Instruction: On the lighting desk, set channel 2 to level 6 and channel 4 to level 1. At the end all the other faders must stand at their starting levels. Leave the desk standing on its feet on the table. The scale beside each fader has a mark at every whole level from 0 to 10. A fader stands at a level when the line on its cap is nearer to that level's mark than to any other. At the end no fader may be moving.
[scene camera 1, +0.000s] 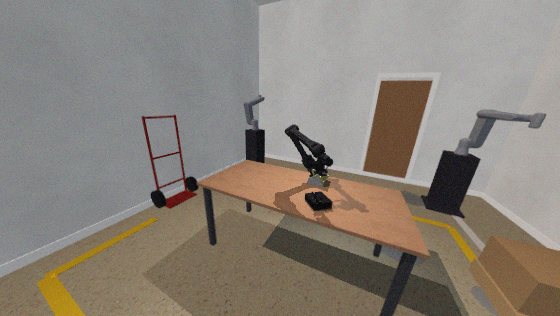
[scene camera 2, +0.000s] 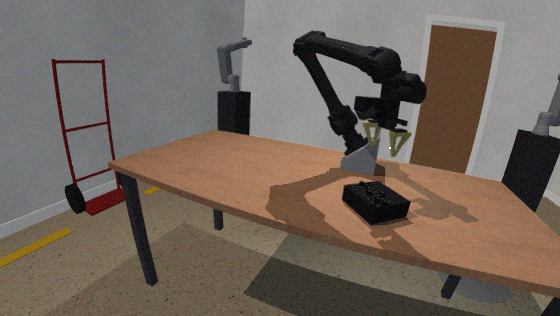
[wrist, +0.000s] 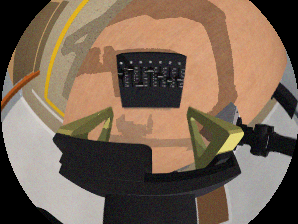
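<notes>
What I see is my gripper (scene camera 2: 381, 151), and the same gripper (wrist: 150, 110) is visible to me in the wrist view too.
</notes>
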